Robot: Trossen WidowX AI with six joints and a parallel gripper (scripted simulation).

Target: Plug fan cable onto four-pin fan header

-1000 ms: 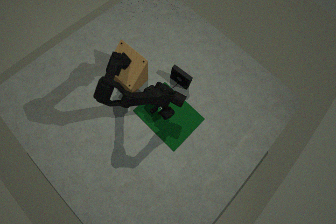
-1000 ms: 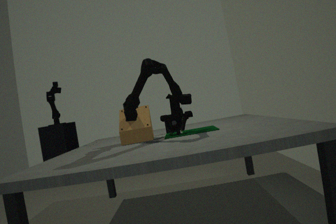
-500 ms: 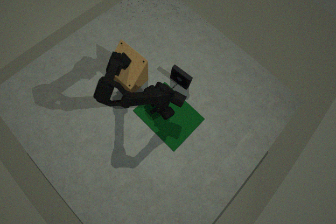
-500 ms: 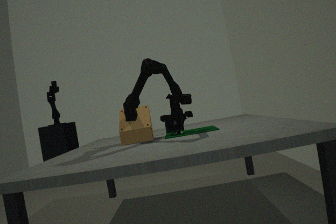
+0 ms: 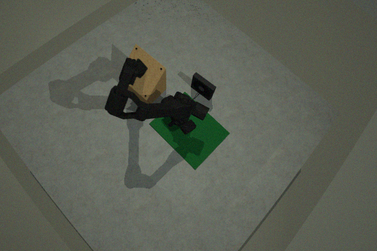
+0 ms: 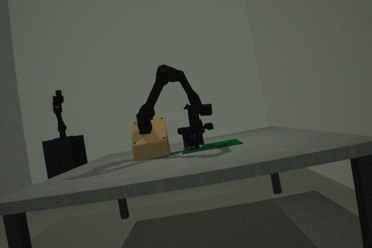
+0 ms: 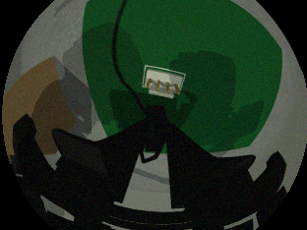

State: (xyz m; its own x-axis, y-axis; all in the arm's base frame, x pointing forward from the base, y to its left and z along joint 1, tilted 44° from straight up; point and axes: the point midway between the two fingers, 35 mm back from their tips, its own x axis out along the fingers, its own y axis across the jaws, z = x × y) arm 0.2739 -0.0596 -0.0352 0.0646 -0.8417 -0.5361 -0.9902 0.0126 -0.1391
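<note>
The green board lies 7 cm ahead of my gripper tip, 4 cm to the left of it and 4 cm below it. From my gripper tip the other things lie so: dark plug (1 cm to the right); then black fan (21 cm to the left, 4 cm above, 3 cm behind).
</note>
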